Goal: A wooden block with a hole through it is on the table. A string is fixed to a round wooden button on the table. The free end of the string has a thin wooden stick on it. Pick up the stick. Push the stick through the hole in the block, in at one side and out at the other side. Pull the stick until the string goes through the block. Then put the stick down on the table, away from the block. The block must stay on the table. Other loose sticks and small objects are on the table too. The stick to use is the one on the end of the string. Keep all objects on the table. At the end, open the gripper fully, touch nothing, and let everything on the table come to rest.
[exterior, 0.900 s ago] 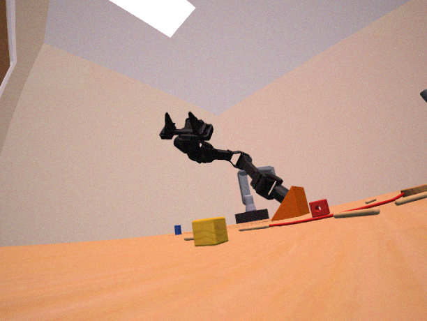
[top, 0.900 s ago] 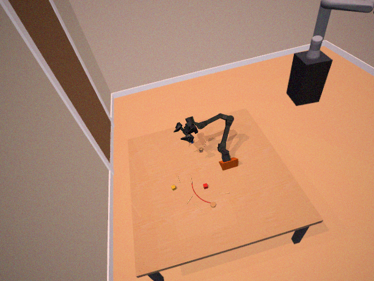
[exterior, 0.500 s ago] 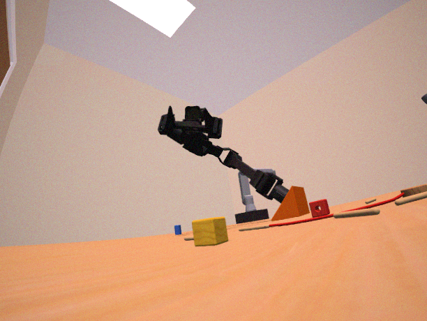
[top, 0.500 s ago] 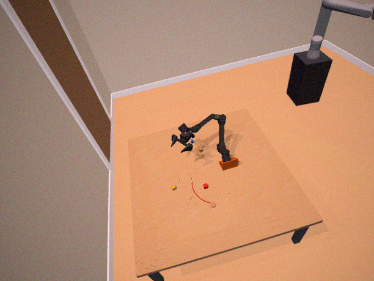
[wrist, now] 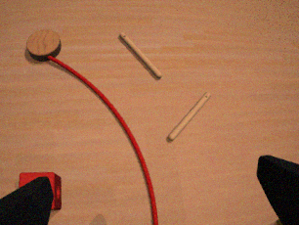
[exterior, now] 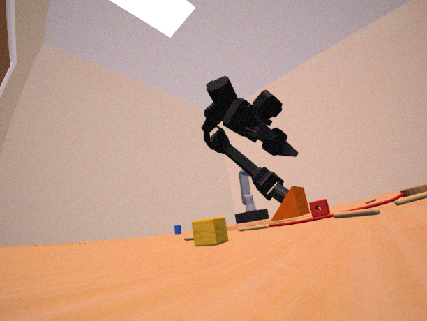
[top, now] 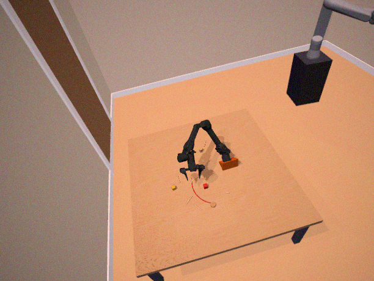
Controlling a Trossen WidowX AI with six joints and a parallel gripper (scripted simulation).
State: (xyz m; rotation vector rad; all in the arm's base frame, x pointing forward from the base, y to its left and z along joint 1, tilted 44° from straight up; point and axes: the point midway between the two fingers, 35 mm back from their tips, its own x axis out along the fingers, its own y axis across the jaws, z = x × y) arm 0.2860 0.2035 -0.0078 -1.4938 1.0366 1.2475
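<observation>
My gripper tip is 8 cm past the red block and 12 cm above it. Round my gripper tip: round wooden button 11 cm behind, 16 cm to the left, 13 cm below; then yellow cube 18 cm ahead, 4 cm to the right, 12 cm below; then thin wooden stick 2 cm ahead, 8 cm to the right, 13 cm below.
</observation>
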